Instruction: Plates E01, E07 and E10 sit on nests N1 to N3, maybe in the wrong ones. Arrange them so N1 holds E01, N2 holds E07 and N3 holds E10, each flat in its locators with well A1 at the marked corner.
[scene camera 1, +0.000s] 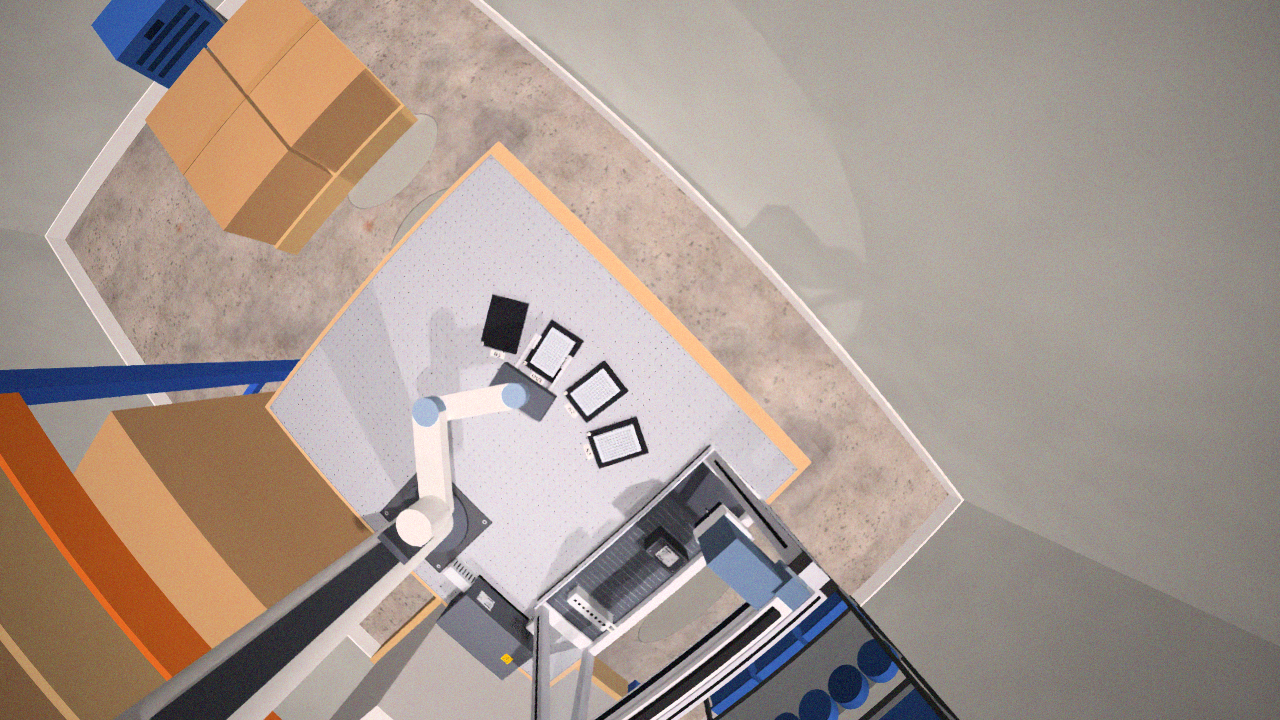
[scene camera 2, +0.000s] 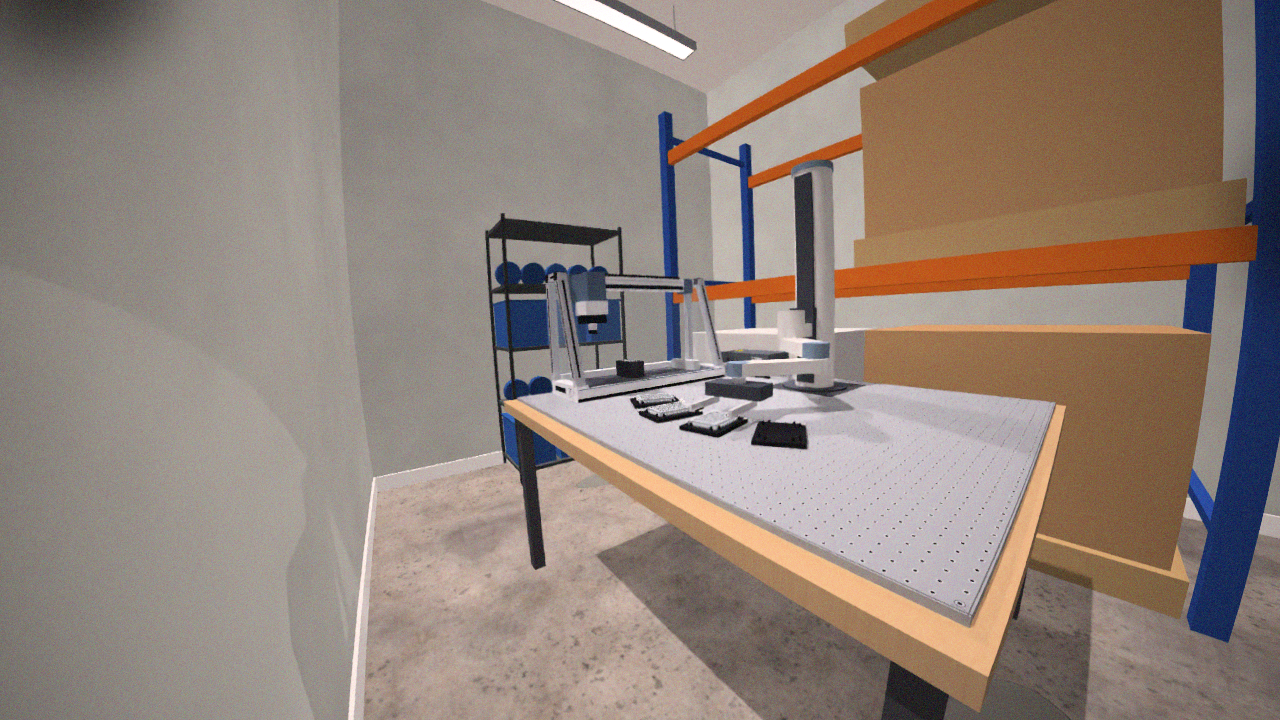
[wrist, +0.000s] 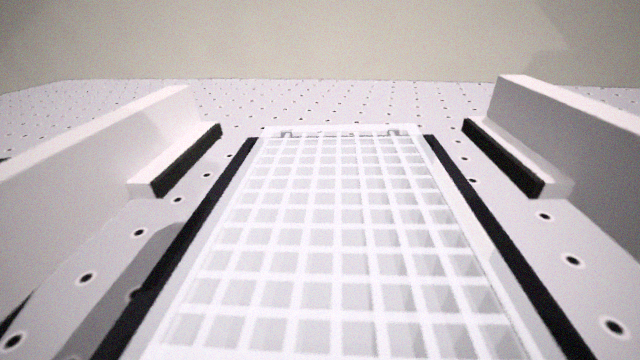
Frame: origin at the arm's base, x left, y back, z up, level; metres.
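Where they show: gripper, between the fingertips: (scene camera 1: 554, 345) (scene camera 2: 709, 410) (wrist: 337, 106); arm's base, origin of its link: (scene camera 2: 814, 389).
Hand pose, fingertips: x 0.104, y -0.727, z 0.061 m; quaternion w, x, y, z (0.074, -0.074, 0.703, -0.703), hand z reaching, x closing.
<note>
Things, the pixels of their centre, and the offset from my fingertips. "*": a spot on its surface instead. Level surfaces: height alone.
- clear-and-white well plate, middle of its body: (wrist: 338, 205) (scene camera 2: 714, 419) (scene camera 1: 552, 352) dx -0.005, dy +0.024, dz -0.029 m
- second plate, middle of its body: (scene camera 1: 595, 392) (scene camera 2: 670, 408) dx -0.183, dy +0.015, dz -0.029 m
- third plate, middle of its body: (scene camera 1: 617, 443) (scene camera 2: 655, 397) dx -0.344, dy +0.079, dz -0.029 m
- fourth black nest, middle of its body: (scene camera 2: 780, 432) (scene camera 1: 503, 324) dx +0.167, dy +0.075, dz -0.037 m
- perforated table top, height of its surface: dz -0.048 m
- dark control box, a spot on its surface: (scene camera 1: 487, 626) * dx -0.477, dy +0.799, dz +0.066 m
My gripper (scene camera 1: 549, 352) (wrist: 337, 106) is open. Its two pads stand apart on either side of a clear-and-white well plate (scene camera 1: 555, 348) (scene camera 2: 715, 419) (wrist: 337, 215), with gaps on both sides. That plate lies in a black nest whose edges show along both its long sides; it looks flat. A second plate (scene camera 1: 596, 391) (scene camera 2: 672, 410) and a third plate (scene camera 1: 618, 442) (scene camera 2: 655, 398) lie in the two nests towards the gantry machine. A fourth black nest (scene camera 1: 505, 324) (scene camera 2: 780, 433) holds no plate. Plate names, nest labels and A1 corners are too small to read.
The perforated table top (scene camera 1: 519, 232) (scene camera 2: 904, 465) carries the nests. The arm's column (scene camera 2: 814, 268) stands behind them. A gantry machine (scene camera 1: 617, 573) (scene camera 2: 646, 379) and a dark control box (scene camera 1: 487, 626) stand on the table's far side. Cardboard boxes (scene camera 1: 286, 107) and racking (scene camera 2: 666, 205) stand around it.
</note>
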